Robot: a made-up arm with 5 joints. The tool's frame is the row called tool.
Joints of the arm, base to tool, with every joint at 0 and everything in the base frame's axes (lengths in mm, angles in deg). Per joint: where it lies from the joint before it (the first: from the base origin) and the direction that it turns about. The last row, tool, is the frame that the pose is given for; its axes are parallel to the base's.
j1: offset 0.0 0.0 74.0 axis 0 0 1
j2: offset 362.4 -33.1 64.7 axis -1 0 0
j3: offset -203.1 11.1 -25.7 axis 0 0 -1
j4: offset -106.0 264.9 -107.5 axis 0 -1 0
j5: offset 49.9 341.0 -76.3 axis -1 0 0
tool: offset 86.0 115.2 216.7
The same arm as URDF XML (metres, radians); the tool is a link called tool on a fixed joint. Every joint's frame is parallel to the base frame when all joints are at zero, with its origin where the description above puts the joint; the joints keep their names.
<robot name="arm">
<joint name="j1" type="continuous"><parent link="base"/><child link="link1"/><origin xyz="0 0 0.074"/><axis xyz="0 0 1"/></joint>
<joint name="j2" type="continuous"><parent link="link1"/><child link="link2"/><origin xyz="0.3624 -0.0331 0.0647"/><axis xyz="-1 0 0"/></joint>
<joint name="j3" type="continuous"><parent link="link2"/><child link="link3"/><origin xyz="-0.2031 0.0111 -0.0257"/><axis xyz="0 0 -1"/></joint>
<joint name="j4" type="continuous"><parent link="link3"/><child link="link4"/><origin xyz="-0.106 0.2649 -0.1075"/><axis xyz="0 -1 0"/></joint>
<joint name="j5" type="continuous"><parent link="link4"/><child link="link5"/><origin xyz="0.0499 0.341 -0.0763"/><axis xyz="-1 0 0"/></joint>
<joint name="tool_fixed" type="fixed"><parent link="link5"/><child link="tool"/><origin xyz="0.086 0.1152 0.2167"/></joint>
<link name="base"/>
<link name="link1"/>
<link name="link2"/>
<link name="link3"/>
<link name="link4"/>
<link name="link5"/>
<link name="tool"/>
</robot>

